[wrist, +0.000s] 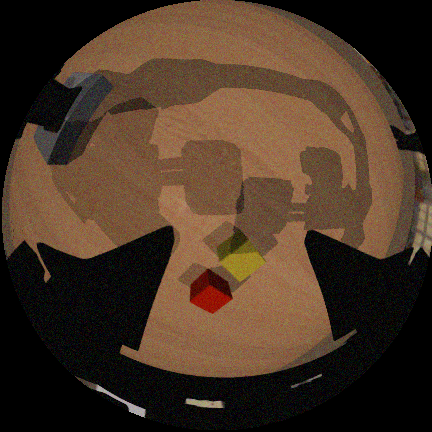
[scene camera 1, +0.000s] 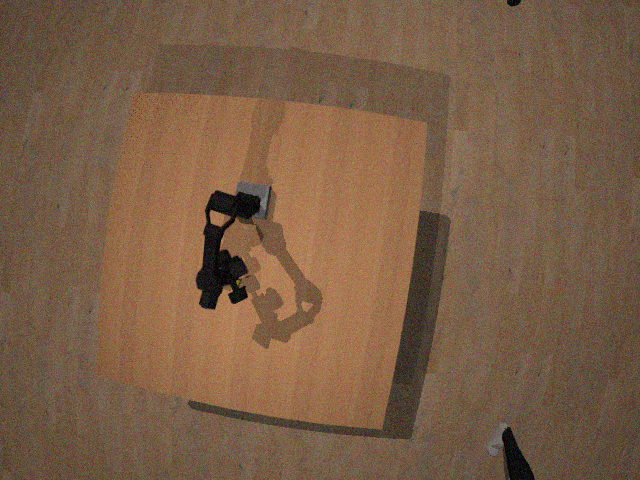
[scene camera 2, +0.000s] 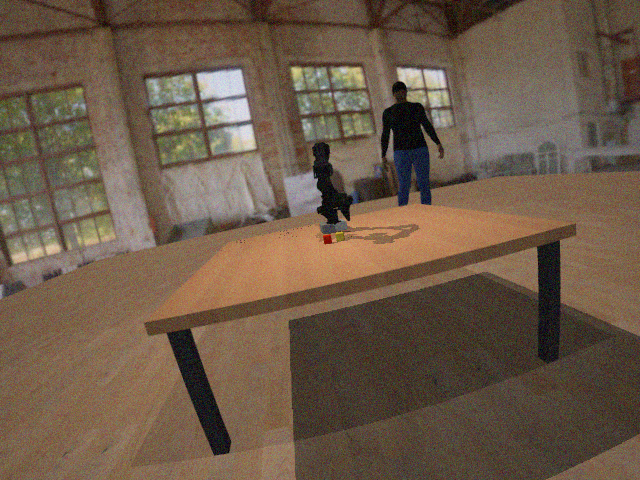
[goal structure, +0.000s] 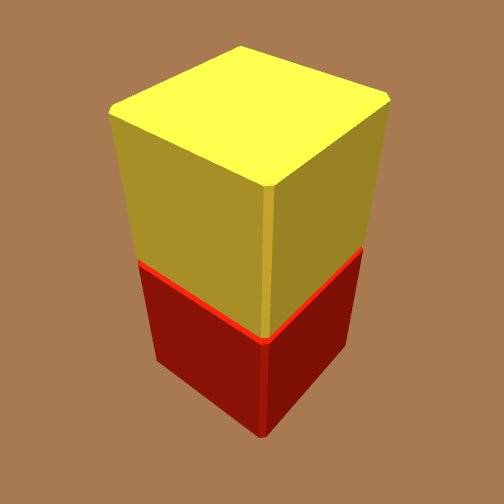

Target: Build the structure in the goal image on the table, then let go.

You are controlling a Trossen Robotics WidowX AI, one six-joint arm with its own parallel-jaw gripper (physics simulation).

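Places are measured from the arm's base along level axes (x right, y ahead, z up), in millimetres.
Pixels of known places: gripper, between the fingertips: [wrist: 243, 235] [scene camera 2: 342, 222]; arm's base, origin of its link: [wrist: 60, 108] [scene camera 1: 250, 204].
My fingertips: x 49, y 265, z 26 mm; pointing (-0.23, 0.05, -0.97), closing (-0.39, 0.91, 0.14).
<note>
For each thing: its top centre in the pictures, then the offset to it from my fingertips. Level surfaces: height alone.
- red cube, centre of its top: [wrist: 210, 300] [scene camera 2: 326, 235] dy +19, dx +86, dz -36 mm
- yellow cube, centre of its top: [wrist: 243, 262] [scene camera 2: 339, 232] dy +28, dx +31, dz -36 mm
- wooden table, height of its surface: dz -68 mm
A red cube [scene camera 2: 327, 239] [wrist: 211, 299] and a yellow cube [scene camera 2: 339, 236] [wrist: 243, 263] rest on the table, side by side with their near corners close. Whether they touch is hard to tell. In scene camera 1 a sliver of the yellow cube [scene camera 1: 238, 283] shows beneath the arm, and the red cube is hidden there. My gripper [scene camera 1: 237, 280] [wrist: 243, 235] is open and empty. Its fingers stand wide apart above the cubes, with both cubes showing between them in the wrist view. In scene camera 2 the gripper [scene camera 2: 346, 217] is a dark shape above and behind the cubes.
The wooden table [scene camera 1: 336, 258] [scene camera 2: 289, 273] carries the arm's grey base plate [scene camera 1: 263, 198] [scene camera 2: 326, 227] [wrist: 75, 122], which lies behind the cubes in scene camera 2. The arm's shadows cross the table around the cubes. A person [scene camera 2: 408, 129] stands beyond the table.
</note>
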